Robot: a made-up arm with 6 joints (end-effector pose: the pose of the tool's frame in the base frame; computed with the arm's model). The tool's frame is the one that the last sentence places. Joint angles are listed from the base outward.
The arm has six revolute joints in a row. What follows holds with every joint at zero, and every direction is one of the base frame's.
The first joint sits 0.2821 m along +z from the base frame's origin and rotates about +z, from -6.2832 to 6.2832 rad.
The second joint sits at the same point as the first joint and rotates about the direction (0, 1, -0.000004), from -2.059 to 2.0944 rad.
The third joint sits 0.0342 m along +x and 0.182 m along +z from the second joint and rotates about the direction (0, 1, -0.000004), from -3.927 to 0.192 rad.
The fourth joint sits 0.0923 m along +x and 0.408 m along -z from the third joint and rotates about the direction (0, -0.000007, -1), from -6.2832 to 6.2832 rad.
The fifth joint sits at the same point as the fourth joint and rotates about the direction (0, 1, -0.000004), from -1.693 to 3.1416 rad.
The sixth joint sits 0.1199 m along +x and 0.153 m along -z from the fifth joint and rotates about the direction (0, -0.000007, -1), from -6.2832 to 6.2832 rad.
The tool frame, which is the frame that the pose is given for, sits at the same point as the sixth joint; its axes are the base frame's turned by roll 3.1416, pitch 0 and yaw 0 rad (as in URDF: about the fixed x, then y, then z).
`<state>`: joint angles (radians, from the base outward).
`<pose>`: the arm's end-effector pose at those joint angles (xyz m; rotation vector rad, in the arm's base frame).
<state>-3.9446 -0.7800 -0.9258 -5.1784 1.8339 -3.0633</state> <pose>-0.3750 0.1583 0.5125 1.9650 -0.6493 -0.3177</pose>
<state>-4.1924 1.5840 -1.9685 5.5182 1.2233 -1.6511</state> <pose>-0.1433 0.3939 -0.2788 -1.2931 1.9032 -0.8053</pose>
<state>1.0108 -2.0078 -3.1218 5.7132 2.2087 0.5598</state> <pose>-0.2224 -0.5522 0.1338 -0.3406 0.4615 -1.2439</pose>
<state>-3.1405 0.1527 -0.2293 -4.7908 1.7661 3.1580</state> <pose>-0.1777 -0.1730 -0.0317 1.1534 -0.9865 1.3188</pose>
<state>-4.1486 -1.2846 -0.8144 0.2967 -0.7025 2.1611</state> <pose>0.0026 0.1000 0.8287 -0.3604 0.2508 1.3286</pose>
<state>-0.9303 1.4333 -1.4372 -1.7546 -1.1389 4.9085</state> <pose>0.2950 -0.0846 -0.0898 1.0975 2.1601 1.4903</pose>
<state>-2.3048 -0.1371 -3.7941 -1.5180 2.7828 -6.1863</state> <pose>0.0562 0.3098 0.6238 -1.0869 -2.1683 0.8254</pose>
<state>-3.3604 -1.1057 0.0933 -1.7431 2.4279 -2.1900</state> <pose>-0.1870 0.2342 0.3038 -0.7245 0.7672 -0.2512</pose>
